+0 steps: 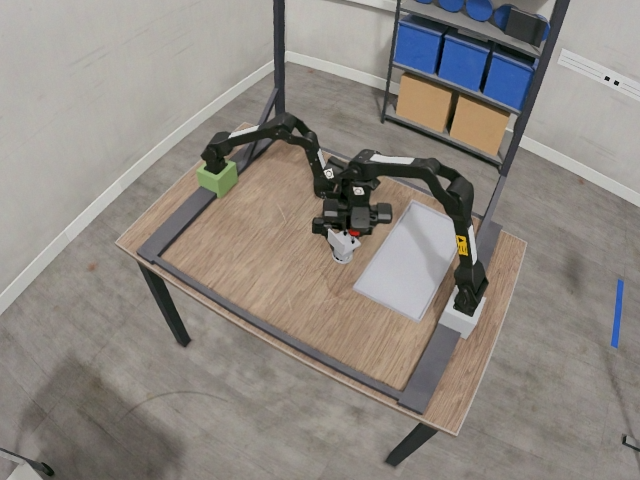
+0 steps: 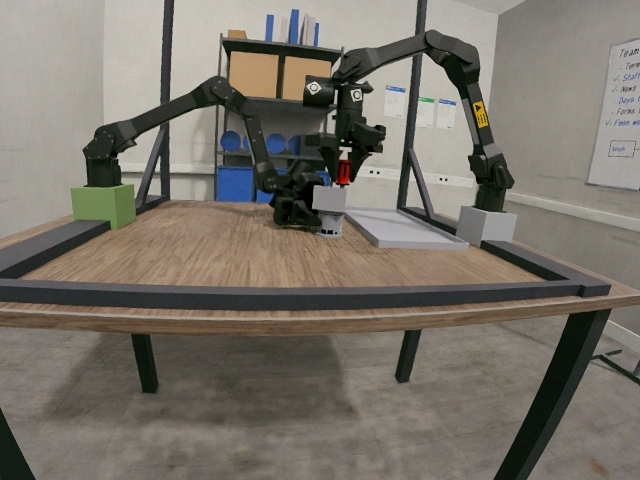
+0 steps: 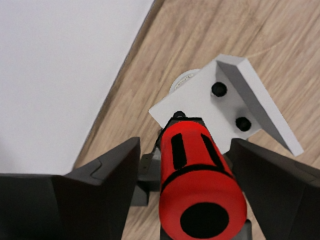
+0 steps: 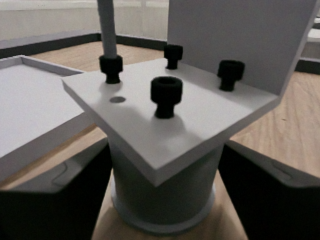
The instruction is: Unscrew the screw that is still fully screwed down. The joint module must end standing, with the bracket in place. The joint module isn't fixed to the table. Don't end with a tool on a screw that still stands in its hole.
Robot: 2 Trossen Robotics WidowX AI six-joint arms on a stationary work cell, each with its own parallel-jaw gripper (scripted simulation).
I see my left gripper, my right gripper, a shallow grey tray, a grey bracket and a grey joint module.
My left gripper also shows in image 1 and in image 3. My right gripper is seen too in image 4.
